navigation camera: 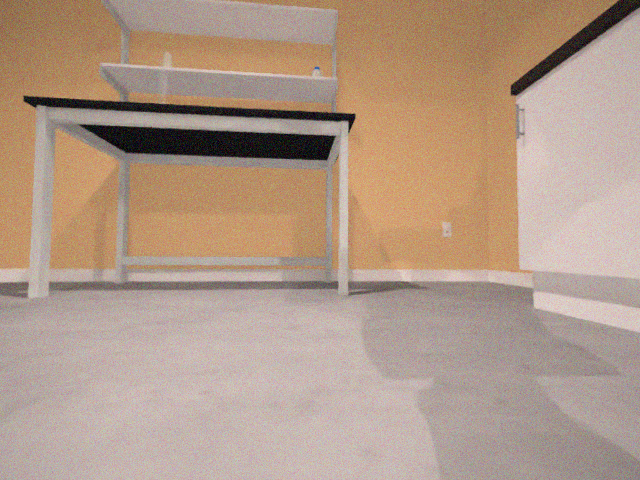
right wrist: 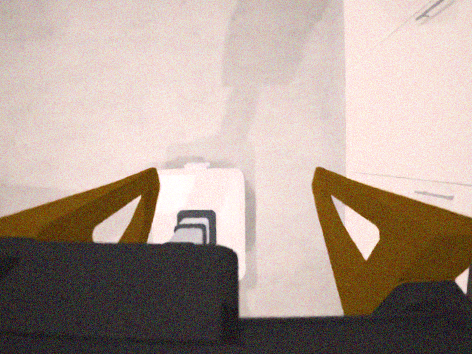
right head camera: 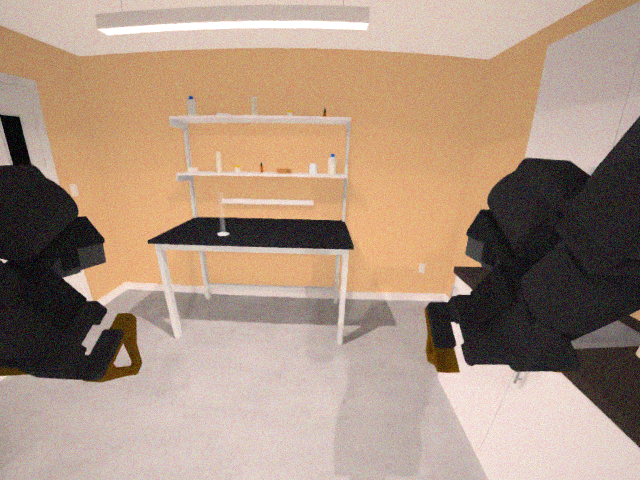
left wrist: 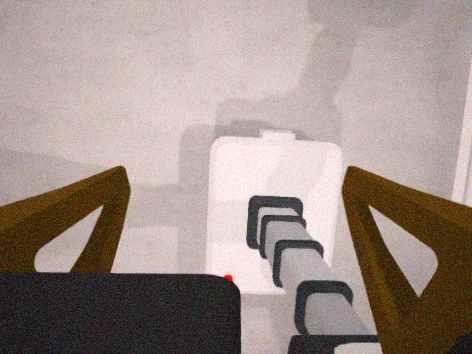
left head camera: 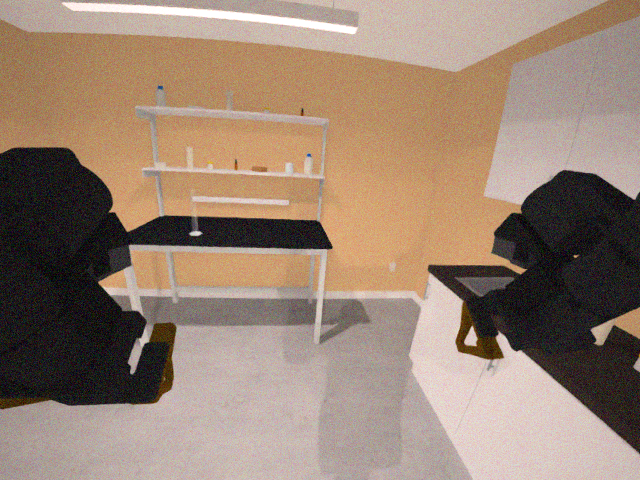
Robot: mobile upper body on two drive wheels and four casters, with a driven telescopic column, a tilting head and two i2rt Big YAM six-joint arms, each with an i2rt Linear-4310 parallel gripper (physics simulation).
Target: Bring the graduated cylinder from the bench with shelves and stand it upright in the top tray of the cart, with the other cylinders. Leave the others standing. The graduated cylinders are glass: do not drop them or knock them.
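Frame: origin at the left arm's base, x ahead, y left, z up, level; millimetres.
Seen in the pictures: left gripper, fingertip midpoint: (right head camera: 102, 367) (left wrist: 236, 178) (left head camera: 125, 385); right gripper, fingertip midpoint: (right wrist: 235, 176) (right head camera: 465, 356) (left head camera: 488, 345).
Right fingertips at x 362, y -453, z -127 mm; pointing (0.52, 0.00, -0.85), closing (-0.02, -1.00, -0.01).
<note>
A point is followed by its place in that frame.
A clear graduated cylinder (left head camera: 194, 219) @(x 1936, y 528, z -378 mm) (right head camera: 222, 219) @(x 1940, y 524, z -370 mm) with a pale round base stands upright on the left part of the black top of the bench with shelves (left head camera: 258, 235) (right head camera: 284, 236) (navigation camera: 196, 116) @(x 1801, y 301, z -531 mm). In the navigation camera view its upper part shows faintly above the bench edge. My left gripper (left wrist: 236, 178) @(x 329, y -7, z -143 mm) is open and empty, above the robot's base and far in front of the bench. My right gripper (right wrist: 235, 176) @(x 362, y -453, z -127 mm) is open and empty, near the counter at the right. The cart and the other cylinders do not show in these views.
Bottles, jars and small items stand on the bench's two shelves (left head camera: 237, 171) (right head camera: 263, 175). A white counter (left head camera: 516, 403) @(x 696, y -1109, z -767 mm) (right head camera: 516, 418) @(x 797, y -1108, z -888 mm) (navigation camera: 578, 180) @(x 1229, y -1102, z -959 mm) with a dark top and sink runs along the right. Wall cabinets (left head camera: 558, 118) @(x 1164, y -1381, z 388 mm) hang above it. The robot's white base (left wrist: 275, 170) @(x 206, y -217, z -1150 mm) (right wrist: 225, 200) @(x 154, y -384, z -1150 mm) shows below the grippers.
</note>
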